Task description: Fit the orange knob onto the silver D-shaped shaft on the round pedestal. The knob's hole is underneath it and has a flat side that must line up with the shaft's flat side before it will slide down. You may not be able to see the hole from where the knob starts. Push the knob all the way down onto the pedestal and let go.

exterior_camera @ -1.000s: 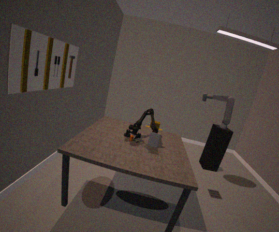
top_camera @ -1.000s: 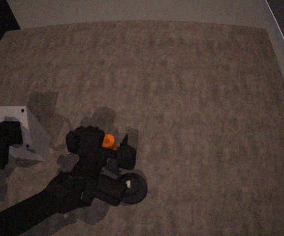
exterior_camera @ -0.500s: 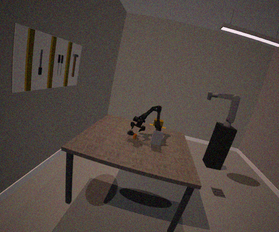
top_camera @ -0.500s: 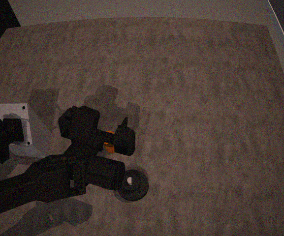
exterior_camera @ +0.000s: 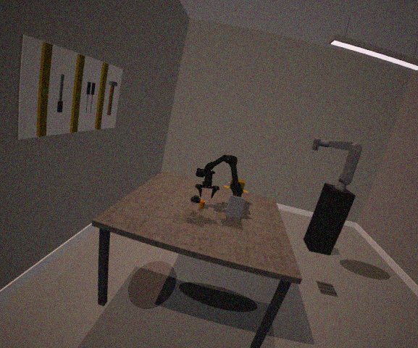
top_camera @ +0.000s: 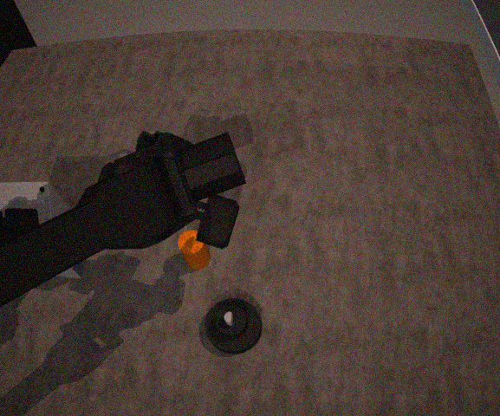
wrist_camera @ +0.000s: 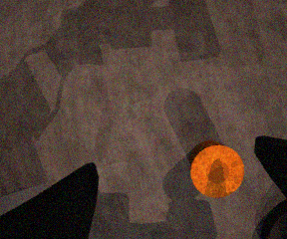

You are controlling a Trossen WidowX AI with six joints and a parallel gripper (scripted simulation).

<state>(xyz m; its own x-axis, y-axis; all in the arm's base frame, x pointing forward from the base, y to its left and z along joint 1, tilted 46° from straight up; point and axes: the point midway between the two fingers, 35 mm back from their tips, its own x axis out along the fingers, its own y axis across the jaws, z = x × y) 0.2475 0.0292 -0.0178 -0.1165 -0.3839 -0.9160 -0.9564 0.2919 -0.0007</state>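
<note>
My gripper tip is 20 mm short of the orange knob, 30 mm to the left of it and 60 mm above it. Round my gripper tip: D-shaft pedestal 90 mm ahead, 140 mm to the right, 70 mm below.
</note>
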